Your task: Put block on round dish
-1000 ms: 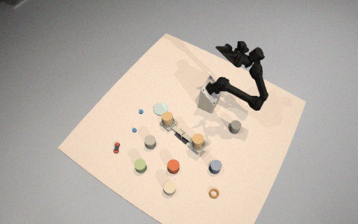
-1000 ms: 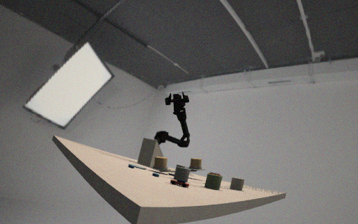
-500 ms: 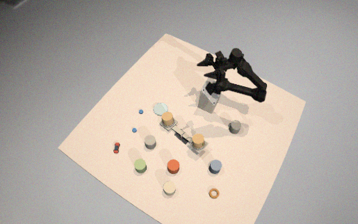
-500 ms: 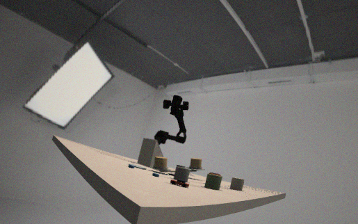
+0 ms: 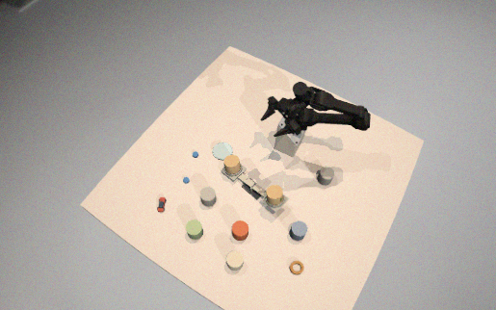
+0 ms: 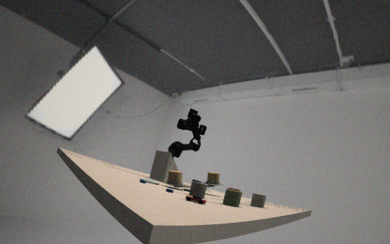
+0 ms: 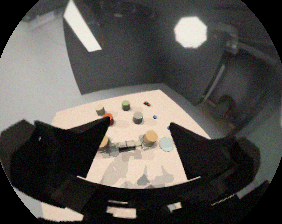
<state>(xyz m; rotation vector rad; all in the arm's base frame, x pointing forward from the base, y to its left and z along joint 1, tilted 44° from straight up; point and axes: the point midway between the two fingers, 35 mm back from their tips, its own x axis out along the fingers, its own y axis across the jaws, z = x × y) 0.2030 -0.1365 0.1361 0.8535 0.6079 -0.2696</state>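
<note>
My gripper tip is 300 mm above the tan cup, 140 mm to the left of it and 60 mm short of it. From my gripper tip the other things lie so: pale blue round dish (360 mm below, 220 mm to the right); balance beam (320 mm below, 100 mm ahead, 10 mm to the left); balance (340 mm below, 100 mm ahead, 10 mm to the left).
</note>
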